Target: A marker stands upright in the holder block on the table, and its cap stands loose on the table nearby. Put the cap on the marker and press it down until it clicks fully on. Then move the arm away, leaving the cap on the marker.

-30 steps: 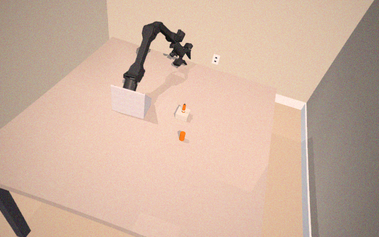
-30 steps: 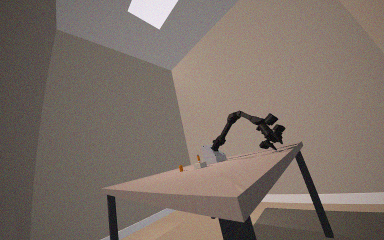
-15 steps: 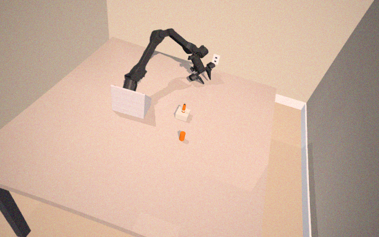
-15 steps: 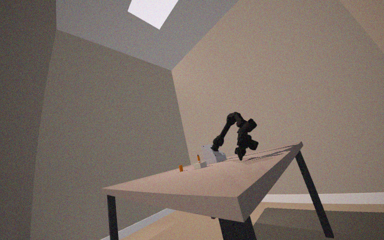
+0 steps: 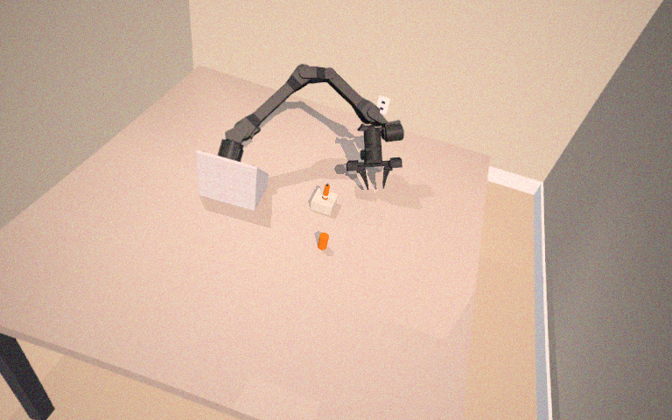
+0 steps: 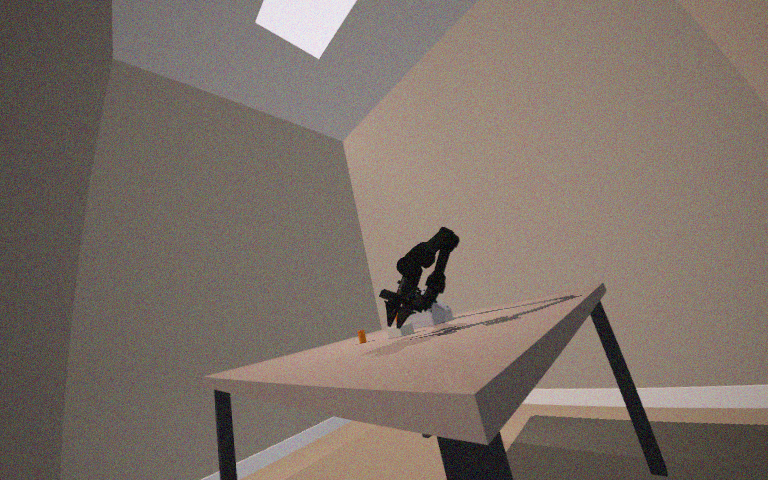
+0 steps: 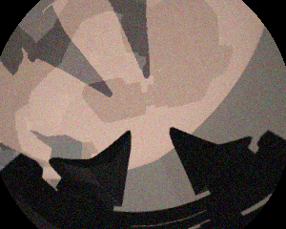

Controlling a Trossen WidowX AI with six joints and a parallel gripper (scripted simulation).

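The orange cap lies 300 mm to the right of my gripper tip, 70 mm behind it and 20 mm below it. The rest, counted from my gripper tip: holder block (140 mm behind, 130 mm to the right, 30 mm below).
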